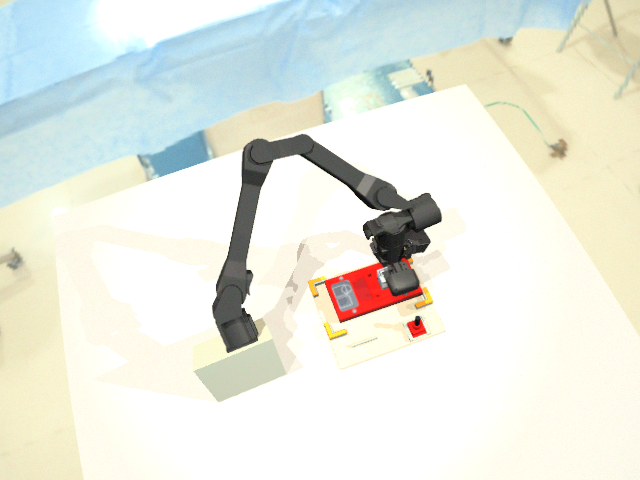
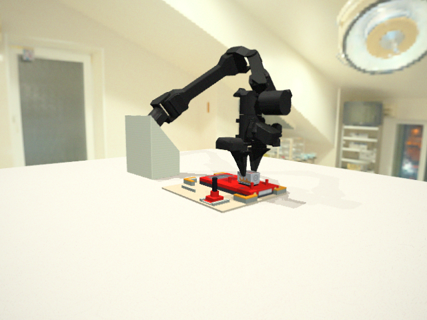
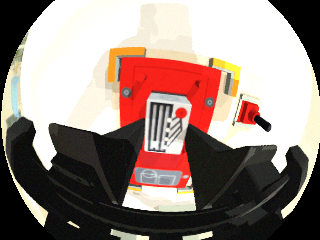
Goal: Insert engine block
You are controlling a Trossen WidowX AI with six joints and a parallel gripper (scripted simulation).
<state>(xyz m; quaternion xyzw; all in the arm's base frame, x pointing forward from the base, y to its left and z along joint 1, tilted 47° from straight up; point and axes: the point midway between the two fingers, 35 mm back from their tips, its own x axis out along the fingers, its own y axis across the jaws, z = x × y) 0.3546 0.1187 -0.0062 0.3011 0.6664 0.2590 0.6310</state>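
Right now my gripper tip is 1 cm above the engine block. From my gripper tip the other things lie so: black post: 13 cm to the right, 1 cm below.
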